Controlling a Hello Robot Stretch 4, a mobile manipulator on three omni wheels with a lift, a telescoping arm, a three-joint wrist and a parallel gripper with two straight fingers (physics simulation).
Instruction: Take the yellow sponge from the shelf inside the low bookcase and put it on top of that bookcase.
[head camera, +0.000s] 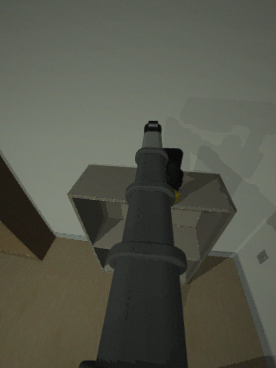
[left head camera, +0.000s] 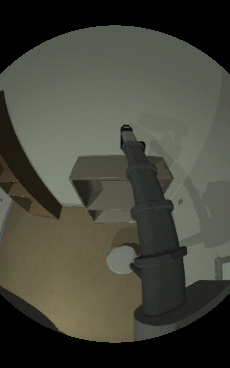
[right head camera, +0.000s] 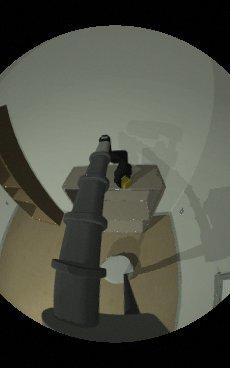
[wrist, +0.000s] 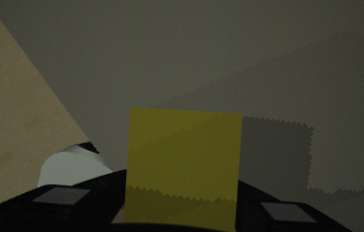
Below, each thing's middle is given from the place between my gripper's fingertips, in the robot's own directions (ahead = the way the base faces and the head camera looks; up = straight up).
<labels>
My hand is 2 cm below the yellow sponge (wrist: 180, 163), 1 cm to the right of it and 1 cm short of it.
</labels>
